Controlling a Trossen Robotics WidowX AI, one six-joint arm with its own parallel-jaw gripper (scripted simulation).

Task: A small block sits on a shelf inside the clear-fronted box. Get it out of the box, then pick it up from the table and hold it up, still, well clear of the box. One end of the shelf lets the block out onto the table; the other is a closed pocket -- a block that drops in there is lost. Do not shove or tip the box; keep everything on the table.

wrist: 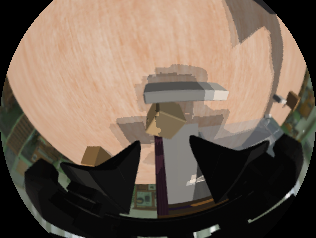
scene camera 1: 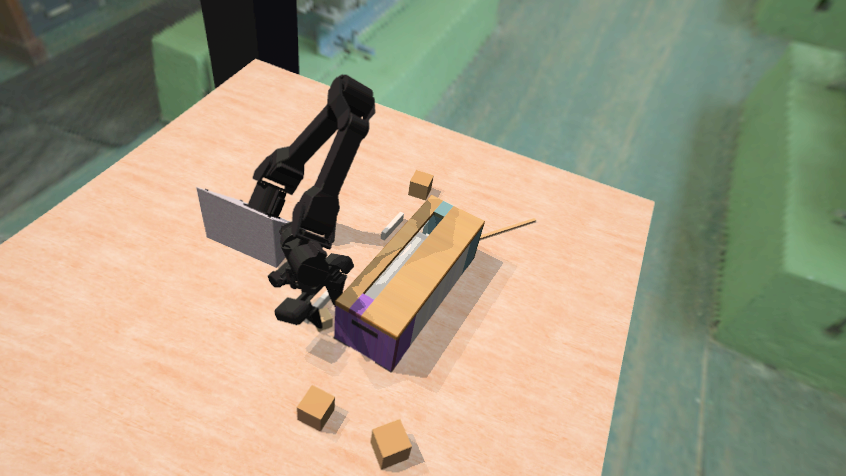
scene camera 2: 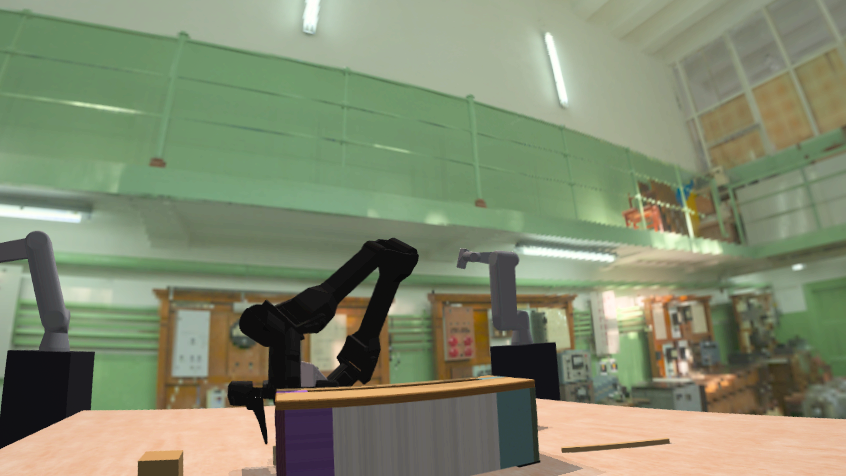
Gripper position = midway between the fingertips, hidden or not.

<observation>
In view: my gripper (scene camera 1: 329, 318), a tan block (wrist: 165, 119) and a box (scene camera 2: 486, 418).
The box is seen too in the wrist view (wrist: 181, 190) and in scene camera 1 (scene camera 1: 380, 314). My gripper shows as well in the wrist view (wrist: 165, 141) and in scene camera 2 (scene camera 2: 285, 443).
</observation>
